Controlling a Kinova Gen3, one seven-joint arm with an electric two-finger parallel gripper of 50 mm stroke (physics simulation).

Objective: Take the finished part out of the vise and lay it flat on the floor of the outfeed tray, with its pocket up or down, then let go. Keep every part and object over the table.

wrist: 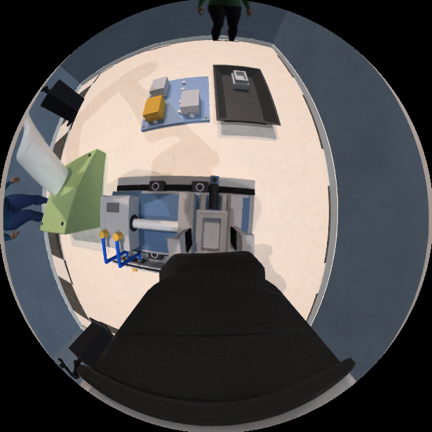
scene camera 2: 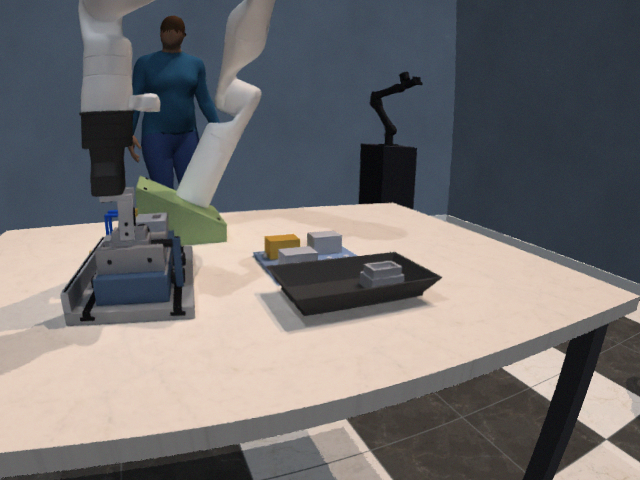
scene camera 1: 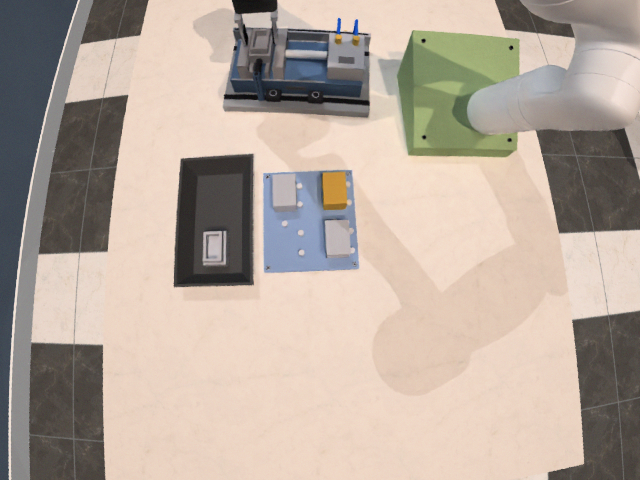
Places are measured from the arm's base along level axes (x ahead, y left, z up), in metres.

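Where they show: gripper, fingertip midpoint: (scene camera 2: 128, 234) (scene camera 1: 260, 40); arm's base, link origin: (scene camera 2: 191, 200) (scene camera 1: 488, 111).
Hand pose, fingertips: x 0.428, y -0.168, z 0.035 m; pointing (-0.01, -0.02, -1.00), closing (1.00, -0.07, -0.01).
Each offset is from my fingertips to the top centre of the thing. "*": to the spot under its first point.
The finished part {dx +0.000, dy +0.003, dz +0.008 m} (scene camera 1: 261, 41) (wrist: 211, 232), a grey block with a rectangular pocket facing up, sits between the jaws of the blue and grey vise {dx -0.069, dy +0.011, dz -0.008 m} (scene camera 1: 305, 72) (scene camera 2: 133, 288) (wrist: 160, 202). My gripper (scene camera 1: 258, 39) (scene camera 2: 126, 236) (wrist: 210, 235) is open and points down over the vise. Its fingers stand on either side of the part, with gaps visible in the wrist view; nothing is held. Finger depth beside the part is hard to tell. The black outfeed tray (scene camera 1: 187, 222) (scene camera 2: 356, 301) (wrist: 222, 95) holds another pocketed grey part {dx +0.112, dy +0.377, dz -0.060 m} (scene camera 1: 214, 248) (scene camera 2: 381, 273) (wrist: 240, 79) near one end.
A dark lever {* dx +0.011, dy +0.079, dz -0.027 m} (scene camera 1: 258, 82) (scene camera 2: 177, 260) (wrist: 214, 195) stands at the vise's side. Blue nozzles {* dx -0.154, dy -0.022, dz +0.003 m} (scene camera 1: 339, 25) rise from its far-end housing. Beside the tray, a blue plate {dx -0.060, dy +0.335, dz -0.099 m} (scene camera 1: 279, 248) bears an orange block {dx -0.109, dy +0.292, dz -0.063 m} (scene camera 1: 334, 190) (scene camera 2: 281, 246) and two grey blocks. The green arm base (scene camera 1: 460, 56) (scene camera 2: 180, 219) stands beyond the vise.
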